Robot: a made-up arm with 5 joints.
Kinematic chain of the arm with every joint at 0, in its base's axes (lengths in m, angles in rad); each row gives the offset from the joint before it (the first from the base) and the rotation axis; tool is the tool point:
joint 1: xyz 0 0 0.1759 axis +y
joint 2: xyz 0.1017 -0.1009 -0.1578 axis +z
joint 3: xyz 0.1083 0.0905 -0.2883 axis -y
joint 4: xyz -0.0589 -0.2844 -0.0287 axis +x
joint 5: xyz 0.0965 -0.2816 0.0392 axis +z
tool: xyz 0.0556 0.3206 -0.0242
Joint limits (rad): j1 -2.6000..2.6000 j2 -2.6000..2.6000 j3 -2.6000..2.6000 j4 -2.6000..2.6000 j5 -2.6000..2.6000
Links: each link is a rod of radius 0.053 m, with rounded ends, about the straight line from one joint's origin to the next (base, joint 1, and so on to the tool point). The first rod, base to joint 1, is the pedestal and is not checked.
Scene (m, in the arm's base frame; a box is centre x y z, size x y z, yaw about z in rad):
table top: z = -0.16
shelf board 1: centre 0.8 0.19 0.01 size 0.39 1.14 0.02 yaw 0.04
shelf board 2: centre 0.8 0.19 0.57 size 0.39 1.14 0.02 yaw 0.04
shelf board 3: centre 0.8 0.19 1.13 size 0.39 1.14 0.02 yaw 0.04
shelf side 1: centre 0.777 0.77 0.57 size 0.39 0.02 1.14 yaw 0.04
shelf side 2: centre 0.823 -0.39 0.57 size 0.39 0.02 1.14 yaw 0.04
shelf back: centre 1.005 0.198 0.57 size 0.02 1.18 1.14 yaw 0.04
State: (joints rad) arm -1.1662 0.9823 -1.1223 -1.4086 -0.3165
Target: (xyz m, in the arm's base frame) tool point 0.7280 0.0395 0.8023
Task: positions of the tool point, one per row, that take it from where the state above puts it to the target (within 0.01 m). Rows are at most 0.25 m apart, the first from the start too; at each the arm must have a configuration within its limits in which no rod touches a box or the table.
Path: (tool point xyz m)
1: 0.6473 -0.0990 0.1976
2: 0.5722 -0.1176 0.1893
3: 0.4985 -0.1119 0.2074
4: 0.4338 -0.0763 0.2397
5: 0.4881 -0.1013 0.3141
6: 0.5267 -0.0854 0.4385
7: 0.5056 -0.0378 0.6126
8: 0.3858 0.0258 0.8023
9: 0.4732 0.0446 0.8154
10: 0.5597 0.0536 0.8209
11: 0.6451 0.0519 0.8172
12: 0.7280 0.0395 0.8023

